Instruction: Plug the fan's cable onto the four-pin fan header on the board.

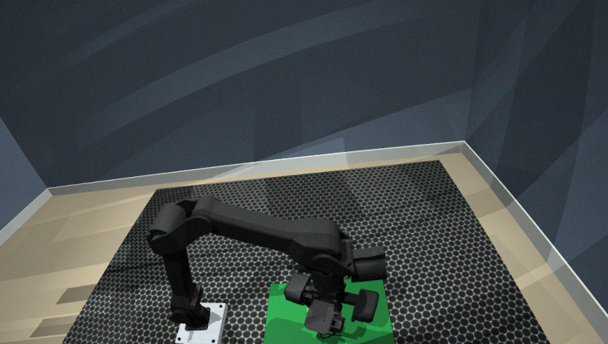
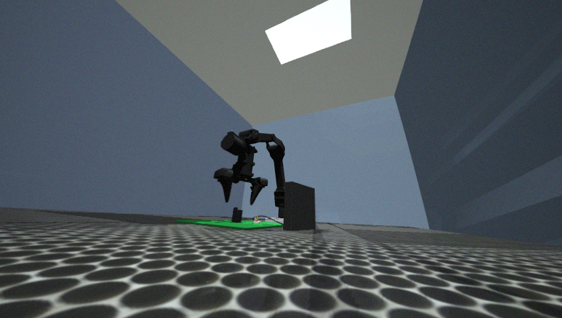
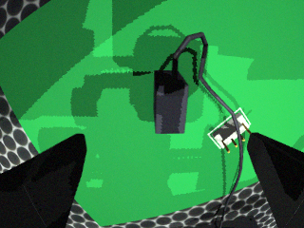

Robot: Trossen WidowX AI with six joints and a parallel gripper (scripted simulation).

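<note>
The fan cable plug lies 1 cm behind my gripper tip, 1 cm to the right of it and 4 cm below it. From my gripper tip the other things lie so: black fan (1 cm ahead, 20 cm to the left); green board (2 cm behind, 1 cm to the left, 8 cm below).
</note>
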